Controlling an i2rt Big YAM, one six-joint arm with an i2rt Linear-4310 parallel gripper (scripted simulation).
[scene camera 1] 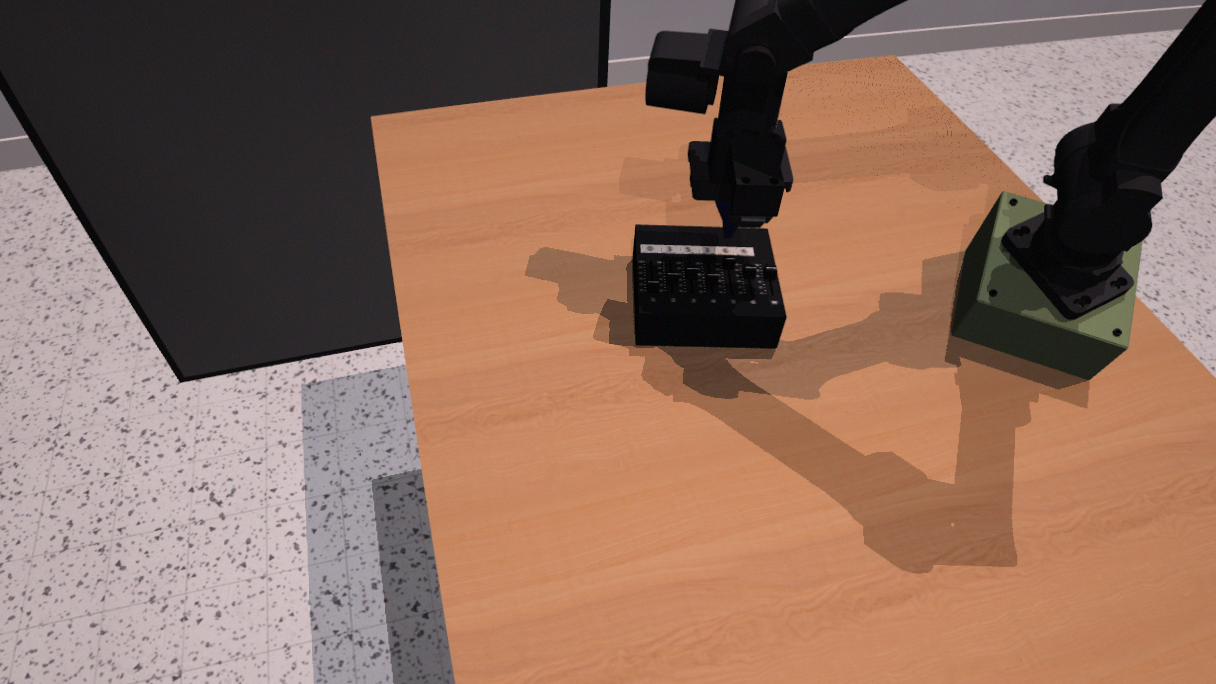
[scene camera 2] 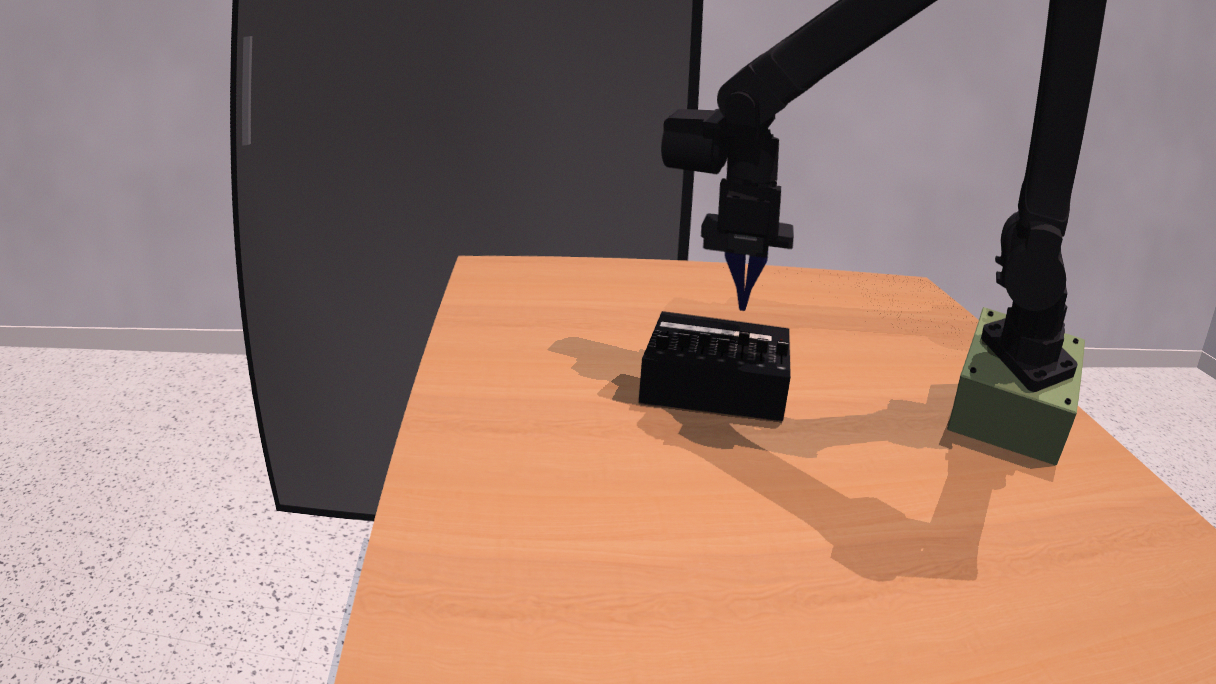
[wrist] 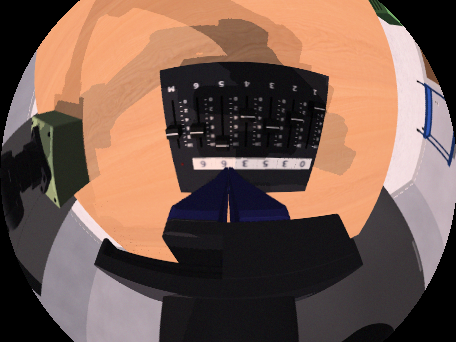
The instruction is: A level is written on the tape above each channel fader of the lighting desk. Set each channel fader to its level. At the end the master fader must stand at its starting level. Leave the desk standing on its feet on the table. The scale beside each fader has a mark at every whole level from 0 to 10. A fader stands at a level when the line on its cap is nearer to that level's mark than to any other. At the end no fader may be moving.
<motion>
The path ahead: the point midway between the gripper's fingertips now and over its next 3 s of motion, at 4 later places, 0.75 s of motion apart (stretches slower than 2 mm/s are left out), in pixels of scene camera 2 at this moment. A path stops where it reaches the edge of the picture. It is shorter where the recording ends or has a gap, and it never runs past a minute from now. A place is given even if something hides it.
My gripper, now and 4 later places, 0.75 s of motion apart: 742, 309; 746, 302; 745, 312; 744, 318; 746, 318
</motion>
